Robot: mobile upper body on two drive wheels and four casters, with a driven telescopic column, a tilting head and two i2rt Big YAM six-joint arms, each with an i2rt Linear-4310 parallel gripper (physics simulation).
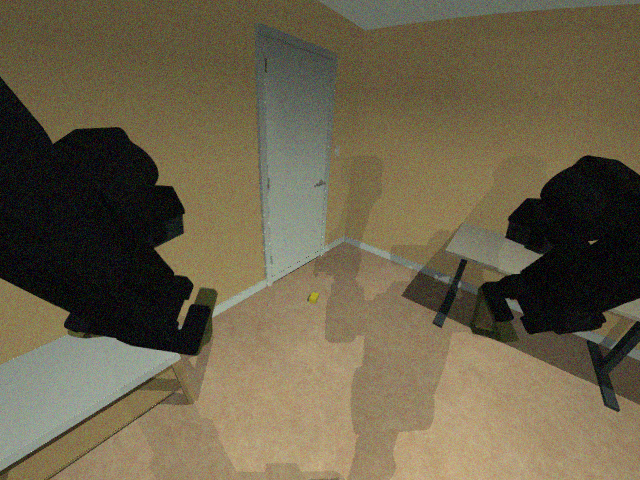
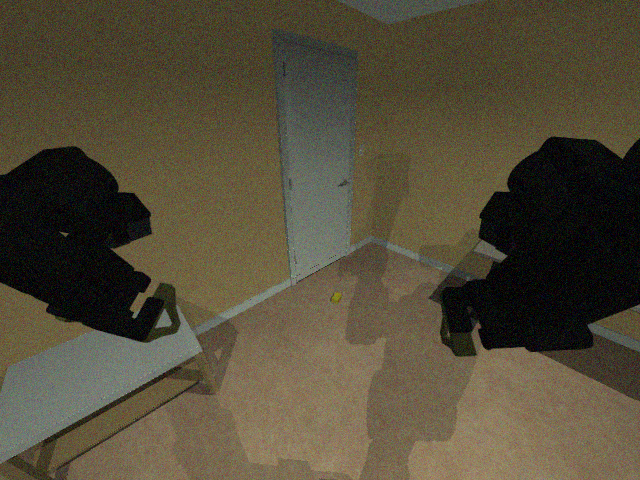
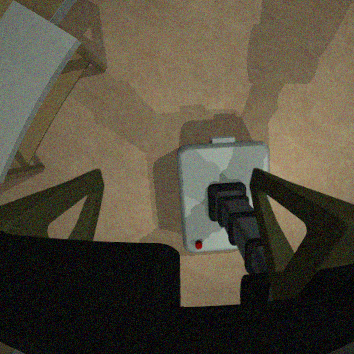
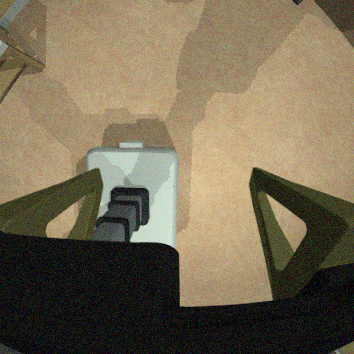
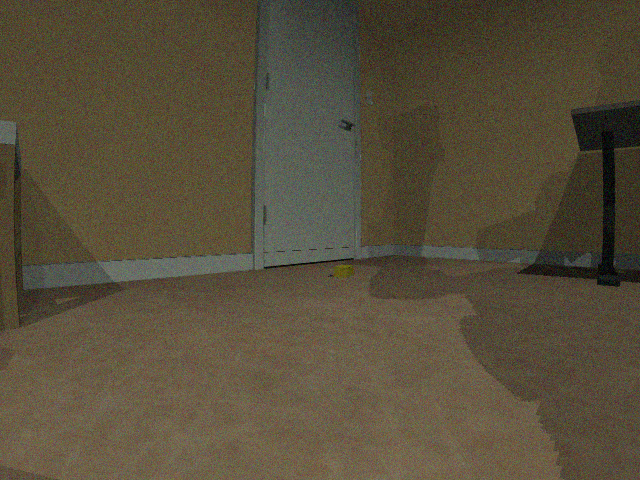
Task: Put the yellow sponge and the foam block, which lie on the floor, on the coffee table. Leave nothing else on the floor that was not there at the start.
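Frame: origin at the left arm's base, x down, y ahead, z right, level; millimetres.
Seen in the pictures: left gripper, fingertip midpoint: (image 1: 173,331) (image 2: 149,322) (image 3: 176,176); right gripper, fingertip midpoint: (image 1: 500,325) (image 2: 478,336) (image 4: 175,175).
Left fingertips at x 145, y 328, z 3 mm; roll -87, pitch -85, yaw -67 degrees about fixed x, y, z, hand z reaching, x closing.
A point is followed by its place in that frame.
A small yellow block-like thing (image 1: 313,297) @(x 1364, y 1813, z 260 mm) (image 2: 336,297) @(x 1364, y 1815, z 264 mm) (image 5: 343,270) @(x 1378, y 1783, z 263 mm) lies on the floor in front of the door; it is too small to tell whether it is the sponge or the foam block. I cannot make out a second such object. A low white-topped table (image 1: 77,372) @(x 960, y 741, z -897 mm) (image 2: 93,382) @(x 960, y 601, z -885 mm) (image 3: 30,65) @(x 960, y 811, z -729 mm) (image 5: 7,132) @(x 984, y 879, z -470 mm) with wooden legs and a lower shelf stands at the left; it may be the coffee table. My left gripper (image 1: 142,322) (image 2: 113,317) (image 3: 176,176) @(x 145, y 328, z 3 mm) is open and empty, high near that table's end. My right gripper (image 1: 537,325) (image 4: 175,175) @(x 141, y 333, z 451 mm) is open and empty, high above the floor.
A white door (image 1: 297,155) @(x 190, y 2321, z 77 mm) (image 2: 320,155) @(x 187, y 2329, z 85 mm) (image 5: 310,155) @(x 754, y 2317, z 74 mm) is in the back wall. A desk (image 1: 480,248) @(x 690, y 1595, z 1527 mm) (image 5: 599,124) @(x 715, y 1641, z 1414 mm) with dark metal legs stands along the right wall. My white base (image 3: 200,165) @(x 1150, y 208, z 92 mm) (image 4: 165,200) @(x 1150, y 34, z 424 mm) is below the grippers. Shadows cross the floor.
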